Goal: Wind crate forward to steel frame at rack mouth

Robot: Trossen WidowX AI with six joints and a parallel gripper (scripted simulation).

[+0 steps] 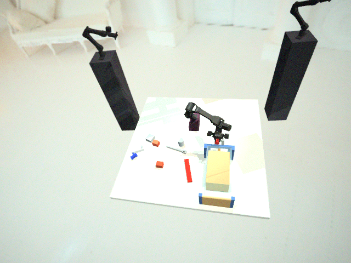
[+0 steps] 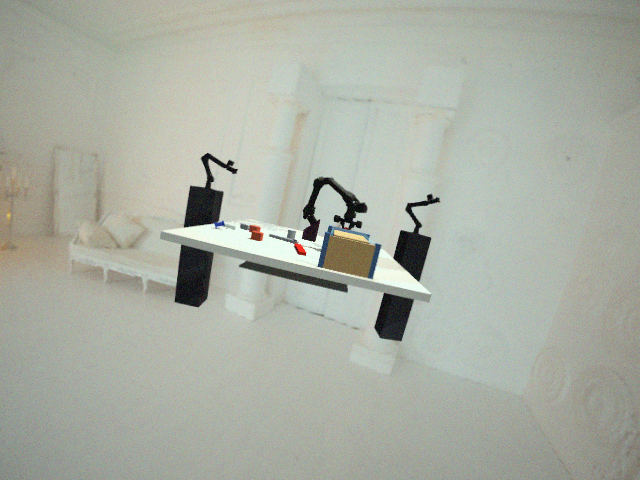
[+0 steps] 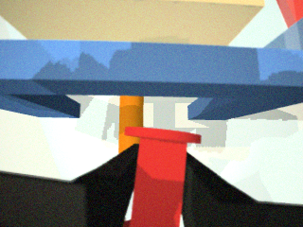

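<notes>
Now: the red-knobbed winch handle 50 mm behind my gripper tip, 20 mm to the left of it and 30 mm below it. From my gripper tip the other things lie so: red grip: 20 mm behind; then hand winch: 130 mm behind, 30 mm to the left, 100 mm below; then blue steel frame: 50 mm ahead, 20 mm to the left, 20 mm below.
</notes>
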